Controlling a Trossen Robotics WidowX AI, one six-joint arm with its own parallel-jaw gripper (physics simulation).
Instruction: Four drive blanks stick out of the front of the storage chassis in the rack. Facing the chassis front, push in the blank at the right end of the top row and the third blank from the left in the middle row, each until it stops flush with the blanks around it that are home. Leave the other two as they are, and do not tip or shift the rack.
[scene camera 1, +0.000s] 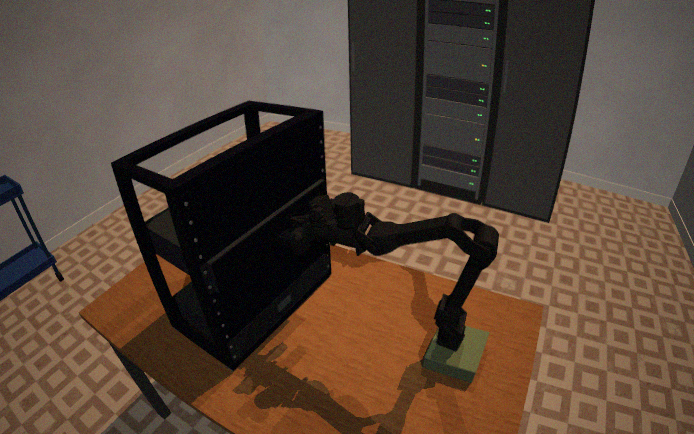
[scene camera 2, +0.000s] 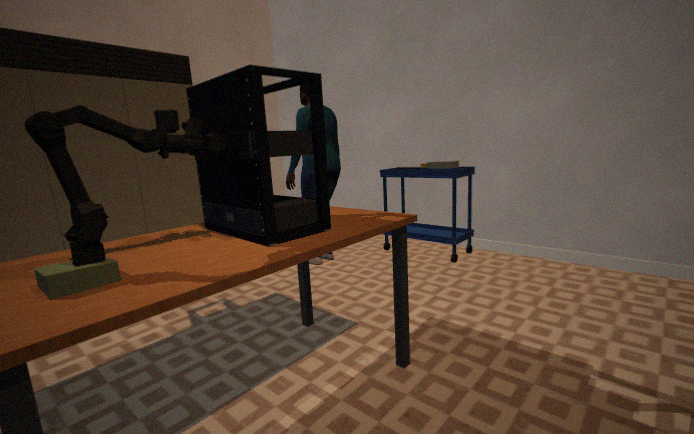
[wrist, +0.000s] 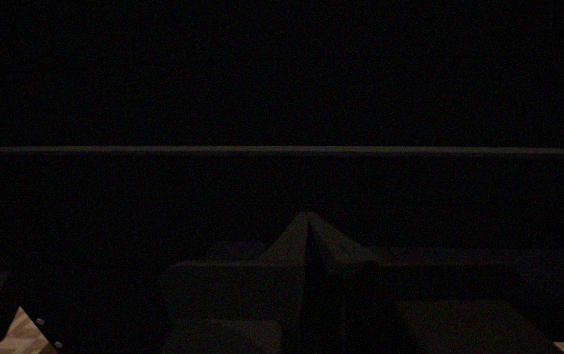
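Seen in the pictures: gripper, between the fingertips: (scene camera 1: 290, 219) (scene camera 2: 225, 145) (wrist: 305, 219); arm's base, origin of its link: (scene camera 1: 450, 339) (scene camera 2: 88, 262).
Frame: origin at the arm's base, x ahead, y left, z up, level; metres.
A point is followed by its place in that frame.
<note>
The black rack (scene camera 1: 184, 133) {x 0.731, y 0.190, z 0.533 m} (scene camera 2: 320, 153) {x 0.748, y -0.099, z 0.249 m} stands upright on the table. The storage chassis (scene camera 1: 240, 276) {x 0.473, y 0.282, z 0.231 m} (scene camera 2: 290, 143) {x 0.635, y -0.071, z 0.291 m} is in it, with its front below a thin grey strip (scene camera 1: 266, 221) {x 0.464, y 0.172, z 0.335 m} (wrist: 280, 149) {x 0.468, y 0.102, z 0.336 m}. The chassis front is nearly black; single blanks, their rows and how far any sticks out cannot be made out. My gripper (scene camera 1: 285, 235) (scene camera 2: 223, 146) {x 0.463, y 0.087, z 0.295 m} (wrist: 305, 219) {x 0.463, y 0.087, z 0.295 m} is shut and empty, tips together, pointing at the chassis front below the strip. Whether the tips touch a blank cannot be told.
A lower unit (scene camera 1: 284, 301) {x 0.476, y 0.145, z 0.030 m} (scene camera 2: 230, 217) {x 0.476, y 0.143, z 0.024 m} sits at the rack's bottom. My arm's green base block (scene camera 1: 473, 353) {x -0.078, y 0.018, z 0.000 m} (scene camera 2: 81, 278) {x -0.028, y -0.069, z -0.022 m} stands on the wooden table (scene camera 1: 368, 307) {x 0.296, y -0.040, z -0.055 m} (scene camera 2: 168, 261) {x 0.200, y 0.016, z -0.054 m}. A person (scene camera 2: 332, 138) stands behind the rack. A blue cart (scene camera 2: 454, 204) and a tall server cabinet (scene camera 1: 383, 102) stand farther off.
</note>
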